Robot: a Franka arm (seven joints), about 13 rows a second.
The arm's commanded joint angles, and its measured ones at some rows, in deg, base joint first. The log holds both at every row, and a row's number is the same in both.
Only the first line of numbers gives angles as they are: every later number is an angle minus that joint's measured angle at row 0.
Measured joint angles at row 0: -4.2, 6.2, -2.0, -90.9, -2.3, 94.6, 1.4
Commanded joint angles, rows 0 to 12: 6.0, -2.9, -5.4, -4.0, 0.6, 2.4, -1.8; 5.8, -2.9, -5.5, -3.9, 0.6, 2.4, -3.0; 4.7, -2.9, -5.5, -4.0, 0.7, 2.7, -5.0; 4.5, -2.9, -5.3, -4.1, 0.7, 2.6, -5.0; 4.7, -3.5, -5.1, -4.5, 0.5, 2.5, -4.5; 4.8, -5.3, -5.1, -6.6, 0.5, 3.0, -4.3; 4.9, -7.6, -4.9, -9.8, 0.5, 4.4, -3.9; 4.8, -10.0, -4.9, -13.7, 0.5, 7.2, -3.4; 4.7, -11.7, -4.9, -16.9, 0.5, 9.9, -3.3; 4.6, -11.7, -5.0, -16.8, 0.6, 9.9, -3.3; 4.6, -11.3, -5.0, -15.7, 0.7, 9.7, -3.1; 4.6, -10.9, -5.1, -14.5, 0.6, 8.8, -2.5; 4.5, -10.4, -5.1, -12.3, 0.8, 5.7, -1.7
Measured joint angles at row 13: 4.7, -9.9, -5.1, -13.8, 0.0, 8.1, -3.1
